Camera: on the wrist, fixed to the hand. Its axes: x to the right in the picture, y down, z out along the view.
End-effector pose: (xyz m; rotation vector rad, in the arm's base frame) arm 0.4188 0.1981 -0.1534 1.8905 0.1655 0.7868
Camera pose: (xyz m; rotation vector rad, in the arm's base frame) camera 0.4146 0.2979 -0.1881 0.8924 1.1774 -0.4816
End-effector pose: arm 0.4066 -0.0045 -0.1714 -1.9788 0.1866 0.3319
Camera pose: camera 0.4624 -0.0371 -0.0877 -1.7751 -1.6425 -0.5925
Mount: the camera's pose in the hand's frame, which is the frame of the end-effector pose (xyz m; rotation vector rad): 0.0260 -0.0743 -0.0706 -0.3729 -0.1760 -1.6728
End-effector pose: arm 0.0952 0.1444 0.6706 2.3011 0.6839 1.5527
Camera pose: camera 0.0213 0.2190 0.6825 0.8292 1.4663 0.5106
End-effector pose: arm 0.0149 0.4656 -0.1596 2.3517 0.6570 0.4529
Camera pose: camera -0.0222 0.5644 -0.1536 0.8680 1.8585 -0.3718
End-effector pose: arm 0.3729 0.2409 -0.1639 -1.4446 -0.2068 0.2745
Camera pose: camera 0.4235 0.1745 -0.0991 -1.1595 -1.5371 -1.0499
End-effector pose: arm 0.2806 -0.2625 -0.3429 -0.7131 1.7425 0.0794
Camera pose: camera 0.2538 -0.3626 -0.3217 -2.1204 0.5286 -0.6641
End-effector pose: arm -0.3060 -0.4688 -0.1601 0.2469 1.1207 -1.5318
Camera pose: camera -0.4069 -0.4420 -0.1772 1.3053 -1.3753 2.3720
